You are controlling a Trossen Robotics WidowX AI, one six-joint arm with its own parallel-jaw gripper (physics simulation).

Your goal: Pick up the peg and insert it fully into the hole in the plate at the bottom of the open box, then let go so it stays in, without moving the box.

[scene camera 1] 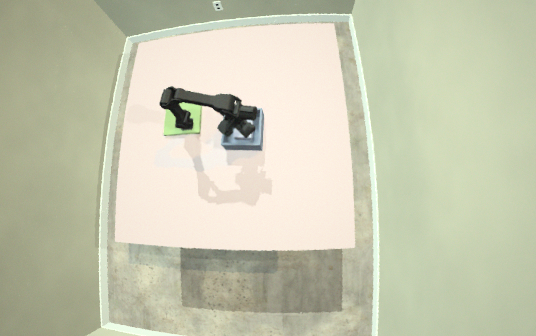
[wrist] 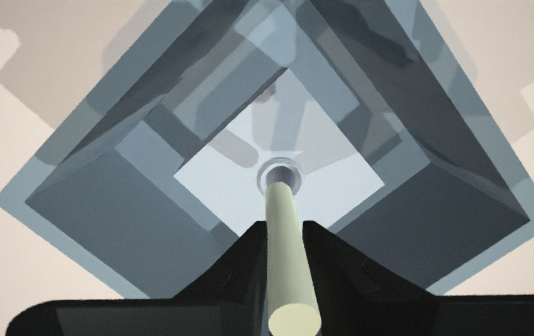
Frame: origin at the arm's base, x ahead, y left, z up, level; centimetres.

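Where they show: gripper, fingertip midpoint: [scene camera 1: 240, 125] [wrist: 284, 231]; arm's base, link origin: [scene camera 1: 187, 124].
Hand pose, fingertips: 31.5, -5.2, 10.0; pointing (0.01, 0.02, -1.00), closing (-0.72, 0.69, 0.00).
Things, the pixels of their centre, and the offset from my fingertips, as dx, dy, dz. Level surfaces: height alone.
- pale green round peg, body centre: [wrist: 284, 238] +0.2, +0.3, -0.1
- blue-grey open box, body centre: [wrist: 279, 174] [scene camera 1: 243, 129] +0.1, +0.6, -7.5
- white square plate, body centre: [wrist: 278, 167] [scene camera 1: 243, 130] +0.1, +0.6, -9.0
- pink table top, surface height: dz -12.4
A pale green round peg [wrist: 287, 250] is held between the two black fingers of my gripper [wrist: 284, 231] [scene camera 1: 236, 130], which is shut on it above the box. The blue-grey open box [scene camera 1: 242, 147] [wrist: 115, 215] appears turned like a diamond in the wrist view. The white square plate [wrist: 220, 185] [scene camera 1: 243, 138] lies at its bottom. The round hole [wrist: 280, 174] in the plate has a raised-looking ring. The peg's far end overlaps the near side of the hole in the wrist view; its height above the plate cannot be told. The peg is not discernible in the scene view.
The black arm [scene camera 1: 202, 98] reaches across from its base on a green square [scene camera 1: 194, 114], left of the box. The box's walls [wrist: 475, 220] surround the plate on all sides. The pink table top [scene camera 1: 300, 190] extends around the box, with arm shadows toward the front.
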